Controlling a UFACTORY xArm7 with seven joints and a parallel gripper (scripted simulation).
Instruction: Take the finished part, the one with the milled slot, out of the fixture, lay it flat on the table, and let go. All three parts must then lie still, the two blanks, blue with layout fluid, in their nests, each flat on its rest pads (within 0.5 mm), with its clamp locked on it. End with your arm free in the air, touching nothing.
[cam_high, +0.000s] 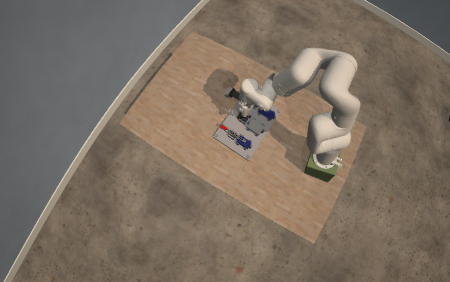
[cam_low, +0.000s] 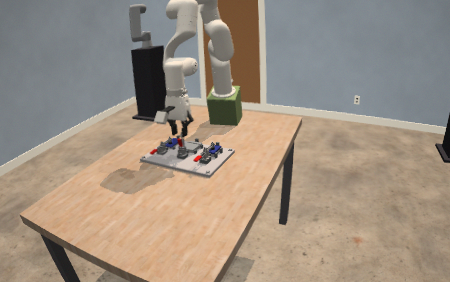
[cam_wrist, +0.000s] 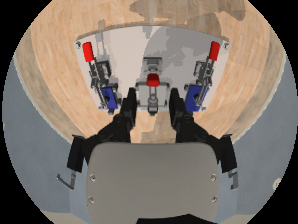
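Right now the grey finished part is 9 cm behind my hand and 11 cm below it. Also, from my hand: grey fixture plate 3 cm behind, 13 cm below.
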